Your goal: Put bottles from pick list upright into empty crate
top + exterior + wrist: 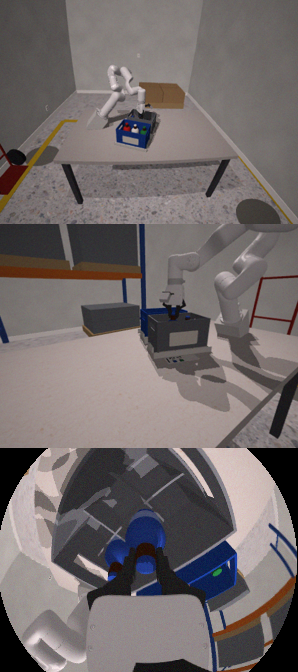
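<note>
My gripper is now 10 mm short of the green-label bottle, 170 mm to the left of it and 90 mm above it. Also, from my hand: red-capped bottle 140 mm behind, 100 mm to the right, 90 mm below; then white-capped bottle 70 mm behind, 130 mm to the right, 90 mm below; then grey crate 20 mm ahead, 40 mm to the left, 100 mm below.
</note>
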